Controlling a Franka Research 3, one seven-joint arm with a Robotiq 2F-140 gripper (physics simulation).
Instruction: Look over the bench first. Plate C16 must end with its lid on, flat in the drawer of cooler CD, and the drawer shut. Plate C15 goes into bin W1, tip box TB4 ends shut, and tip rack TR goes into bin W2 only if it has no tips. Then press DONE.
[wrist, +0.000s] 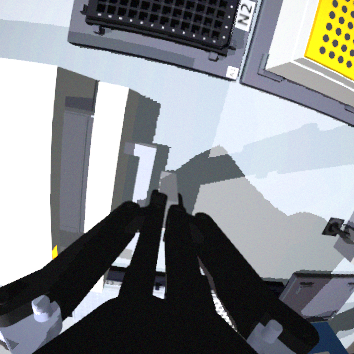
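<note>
My gripper (166, 183) is shut with nothing between its black fingers. It hangs over the pale bench top, pointing at a small white upright block (145, 168). At the top of the wrist view a black rack with many square cells (161, 19) sits in a grey nest (140, 47) labelled N2. At the top right a white box with a yellow perforated top (333, 31) sits in another grey nest (281, 88). No plate label shows in this view.
A tall white and grey unit (74, 168) stands at the left. A small dark knob (334, 226) sits at the right edge. Grey and blue parts (316, 298) lie at the lower right.
</note>
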